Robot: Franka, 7 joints.
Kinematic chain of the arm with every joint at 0, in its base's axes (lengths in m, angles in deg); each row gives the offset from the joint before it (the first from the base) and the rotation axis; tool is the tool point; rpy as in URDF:
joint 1: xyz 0 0 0.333 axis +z
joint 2: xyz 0 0 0 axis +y
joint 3: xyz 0 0 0.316 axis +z
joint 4: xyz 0.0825 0 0 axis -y
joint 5: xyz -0.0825 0 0.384 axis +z
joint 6: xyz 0 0 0 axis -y
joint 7: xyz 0.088 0 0 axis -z
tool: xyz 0 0 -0.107 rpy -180 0 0
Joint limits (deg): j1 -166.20..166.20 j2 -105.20..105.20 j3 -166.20..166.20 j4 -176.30..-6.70 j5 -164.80..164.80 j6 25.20..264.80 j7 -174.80..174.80
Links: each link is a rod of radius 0.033 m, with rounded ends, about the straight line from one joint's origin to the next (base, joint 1, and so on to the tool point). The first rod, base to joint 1, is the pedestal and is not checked.
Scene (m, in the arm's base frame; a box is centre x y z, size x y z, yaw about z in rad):
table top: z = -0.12
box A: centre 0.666 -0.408 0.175 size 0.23 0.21 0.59 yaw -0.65
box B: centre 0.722 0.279 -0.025 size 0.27 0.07 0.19 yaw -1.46
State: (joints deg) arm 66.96 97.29 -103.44 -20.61 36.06 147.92 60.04
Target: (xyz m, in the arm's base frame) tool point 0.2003 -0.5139 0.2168
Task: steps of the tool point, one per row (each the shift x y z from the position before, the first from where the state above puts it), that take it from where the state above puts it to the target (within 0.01 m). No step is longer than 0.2 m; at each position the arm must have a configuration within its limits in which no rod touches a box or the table.
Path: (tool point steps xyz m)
1: 0.1442 -0.1300 0.0119
2: 0.0957 -0.1729 -0.0033
3: 0.0331 -0.1949 -0.0133
4: -0.0342 -0.1916 -0.0151
5: -0.0951 -0.1635 -0.0079
6: -0.1391 -0.1145 0.0068
7: -0.1587 -0.0530 0.0261
8: -0.1503 0.0108 0.0454
9: 0.0102 -0.0631 -0.0354
10: 0.0074 -0.0520 -0.0329
11: 0.0043 -0.0411 -0.0256
12: 0.0014 -0.0311 -0.0148
13: -0.0012 -0.0222 -0.0023

